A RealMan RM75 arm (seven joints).
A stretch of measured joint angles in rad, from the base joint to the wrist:
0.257, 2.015, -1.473, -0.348, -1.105, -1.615, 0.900
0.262, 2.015, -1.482, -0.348, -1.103, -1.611, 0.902
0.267, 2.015, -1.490, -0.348, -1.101, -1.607, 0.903
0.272, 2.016, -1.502, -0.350, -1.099, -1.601, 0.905
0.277, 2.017, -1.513, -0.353, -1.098, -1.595, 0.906
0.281, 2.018, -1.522, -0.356, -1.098, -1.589, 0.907
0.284, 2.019, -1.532, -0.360, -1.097, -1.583, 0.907
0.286, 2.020, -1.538, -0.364, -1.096, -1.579, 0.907
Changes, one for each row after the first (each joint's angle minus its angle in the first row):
0.005, 0.000, -0.009, 0.000, 0.002, 0.004, 0.002
0.010, 0.000, -0.017, 0.000, 0.004, 0.008, 0.003
0.015, 0.001, -0.029, -0.002, 0.006, 0.014, 0.005
0.020, 0.002, -0.040, -0.005, 0.007, 0.020, 0.006
0.024, 0.003, -0.049, -0.008, 0.007, 0.026, 0.007
0.027, 0.004, -0.059, -0.012, 0.008, 0.032, 0.007
0.029, 0.005, -0.065, -0.016, 0.009, 0.036, 0.007

